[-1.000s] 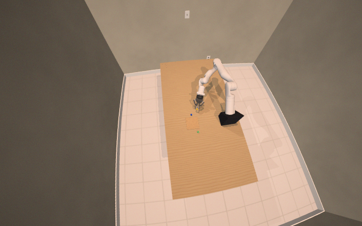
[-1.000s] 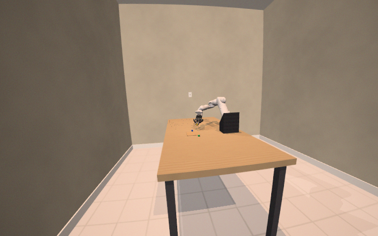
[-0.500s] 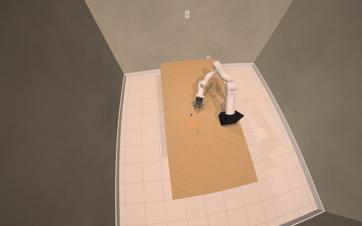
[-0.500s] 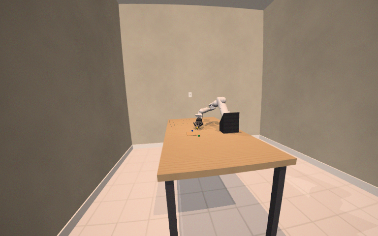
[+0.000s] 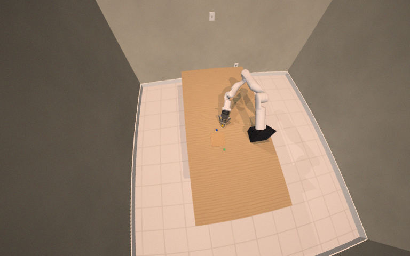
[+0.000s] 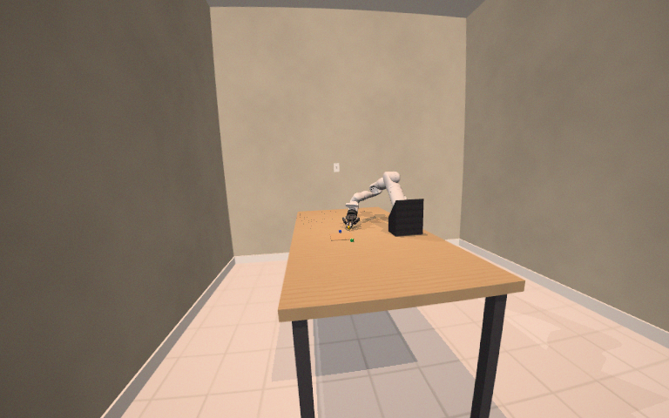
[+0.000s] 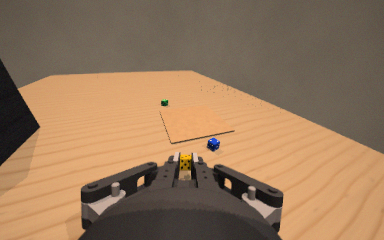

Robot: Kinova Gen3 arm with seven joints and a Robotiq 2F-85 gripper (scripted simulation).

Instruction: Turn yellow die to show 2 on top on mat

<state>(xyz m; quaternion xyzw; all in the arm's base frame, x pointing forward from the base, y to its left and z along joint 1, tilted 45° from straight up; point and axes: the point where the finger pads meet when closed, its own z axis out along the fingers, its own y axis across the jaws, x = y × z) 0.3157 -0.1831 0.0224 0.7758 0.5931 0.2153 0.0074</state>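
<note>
Right now the yellow die is 1 cm to the left of my hand and 1 cm below it. The rest, counted from my hand: green die 26 cm to the left, 4 cm ahead, 2 cm below; blue die 7 cm ahead, 4 cm to the left, 2 cm below; tan mat 14 cm to the left, 8 cm ahead, 3 cm below.
</note>
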